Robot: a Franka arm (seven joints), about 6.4 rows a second.
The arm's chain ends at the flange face. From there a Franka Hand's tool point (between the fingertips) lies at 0.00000 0.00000 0.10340 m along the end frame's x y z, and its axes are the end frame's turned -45 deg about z.
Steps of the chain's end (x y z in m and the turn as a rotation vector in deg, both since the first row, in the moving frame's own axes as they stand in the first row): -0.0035, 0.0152, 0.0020, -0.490, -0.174, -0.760; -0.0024, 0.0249, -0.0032, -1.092, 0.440, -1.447; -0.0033, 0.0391, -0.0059, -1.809, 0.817, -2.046; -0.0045, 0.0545, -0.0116, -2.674, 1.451, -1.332; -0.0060, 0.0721, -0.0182, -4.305, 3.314, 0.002; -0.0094, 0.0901, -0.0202, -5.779, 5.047, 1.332; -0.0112, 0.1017, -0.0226, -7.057, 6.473, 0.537; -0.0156, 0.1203, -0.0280, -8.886, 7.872, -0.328
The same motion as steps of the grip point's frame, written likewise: -0.0141, 0.0087, 0.0020, -0.223, -0.470, -0.760; -0.0201, 0.0179, -0.0032, -1.083, -0.461, -1.447; -0.0312, 0.0287, -0.0060, -1.857, -0.701, -2.046; -0.0432, 0.0406, -0.0117, -2.917, -0.865, -1.332; -0.0565, 0.0564, -0.0187, -5.387, -0.701, 0.002; -0.0714, 0.0708, -0.0211, -7.655, -0.518, 1.332; -0.0807, 0.0812, -0.0240, -9.567, -0.413, 0.537; -0.0973, 0.0953, -0.0302, -11.850, -0.717, -0.328
